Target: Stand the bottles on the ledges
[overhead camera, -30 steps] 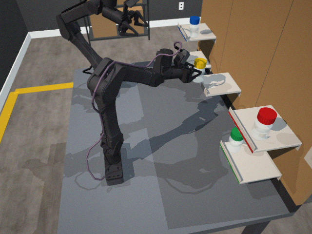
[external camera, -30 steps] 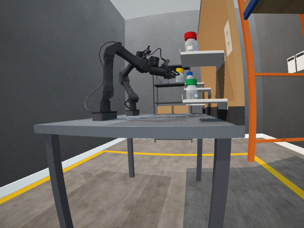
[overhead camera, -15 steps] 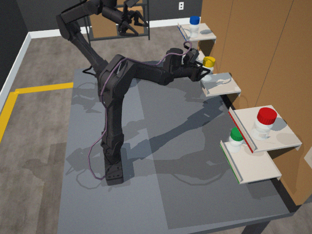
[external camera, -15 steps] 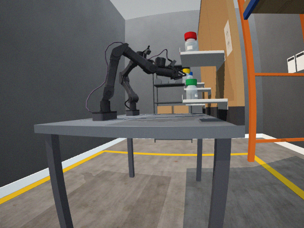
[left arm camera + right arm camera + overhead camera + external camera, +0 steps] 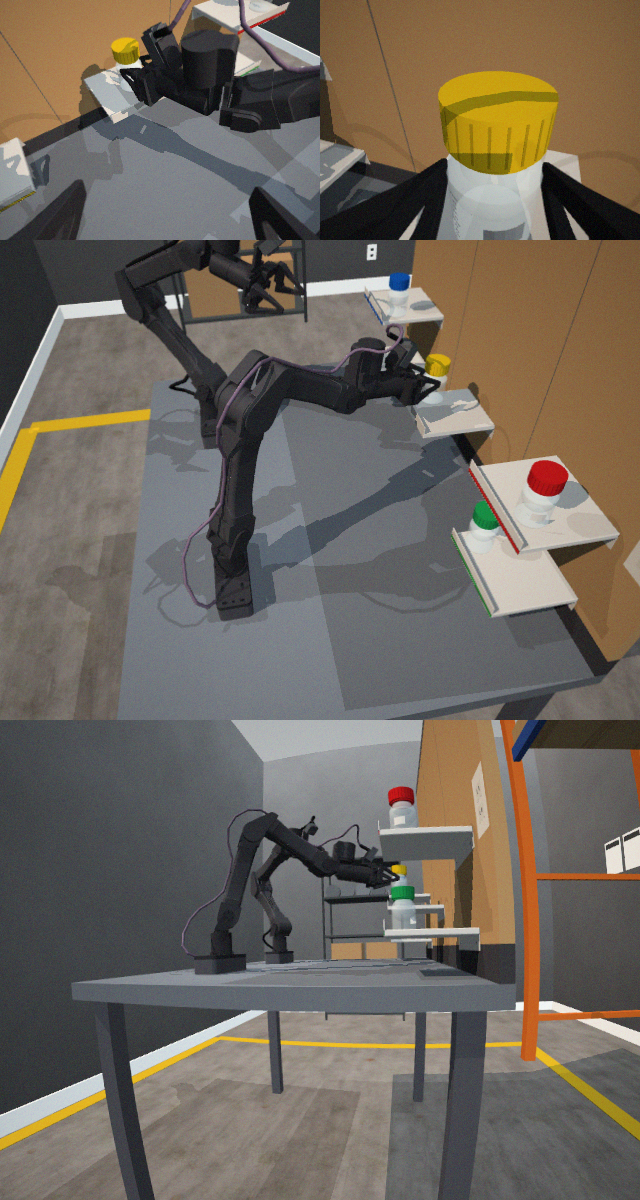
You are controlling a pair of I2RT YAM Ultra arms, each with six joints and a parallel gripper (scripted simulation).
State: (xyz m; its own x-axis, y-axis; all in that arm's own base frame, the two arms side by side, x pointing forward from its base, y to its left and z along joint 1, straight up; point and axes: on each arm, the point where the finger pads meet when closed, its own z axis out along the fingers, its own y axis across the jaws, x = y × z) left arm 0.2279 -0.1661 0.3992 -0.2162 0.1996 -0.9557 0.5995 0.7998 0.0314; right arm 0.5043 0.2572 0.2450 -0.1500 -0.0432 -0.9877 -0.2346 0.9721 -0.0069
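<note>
Right now the yellow-capped bottle is 300 mm ahead of my left hand, 170 mm below it and 140 mm to the right of it. From my left hand the other things lie so: blue-capped bottle: 330 mm ahead, 200 mm to the left, 110 mm below; green-capped bottle: 480 mm to the right, 300 mm below, 290 mm ahead; brown wall: 450 mm ahead, 160 mm to the right, 10 mm above.
</note>
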